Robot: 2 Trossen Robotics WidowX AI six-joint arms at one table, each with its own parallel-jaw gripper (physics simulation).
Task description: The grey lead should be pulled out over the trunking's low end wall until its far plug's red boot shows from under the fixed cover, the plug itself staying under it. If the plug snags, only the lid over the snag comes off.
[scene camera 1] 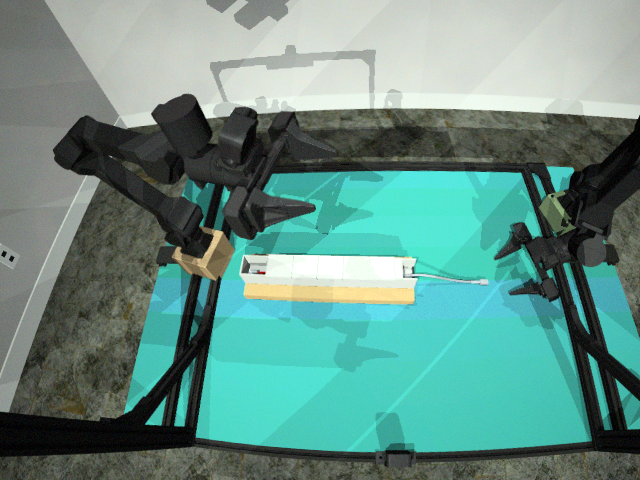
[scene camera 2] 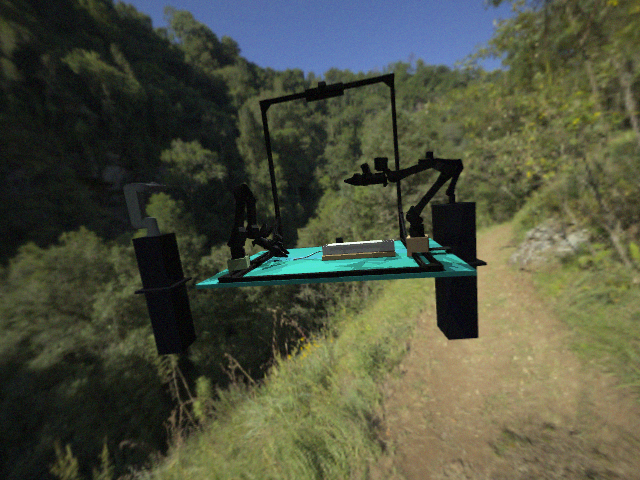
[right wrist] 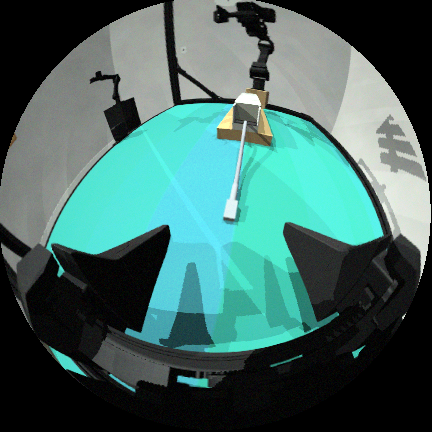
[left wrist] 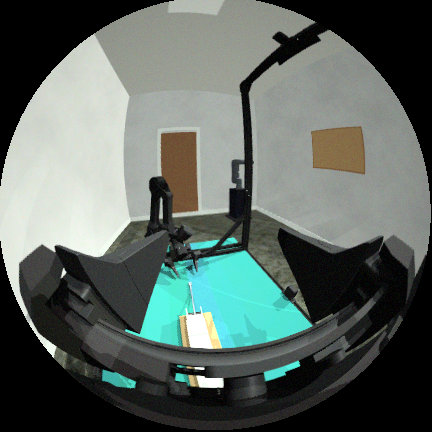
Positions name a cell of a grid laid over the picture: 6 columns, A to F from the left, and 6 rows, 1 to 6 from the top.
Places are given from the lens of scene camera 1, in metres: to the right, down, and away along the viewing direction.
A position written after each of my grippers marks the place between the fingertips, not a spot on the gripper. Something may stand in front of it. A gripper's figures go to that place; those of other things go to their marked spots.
my left gripper (scene camera 1: D3): 0.01, -0.08, 0.42
my right gripper (scene camera 1: E4): 0.42, 0.09, 0.73
trunking (scene camera 1: D4): 0.18, 0.12, 0.75
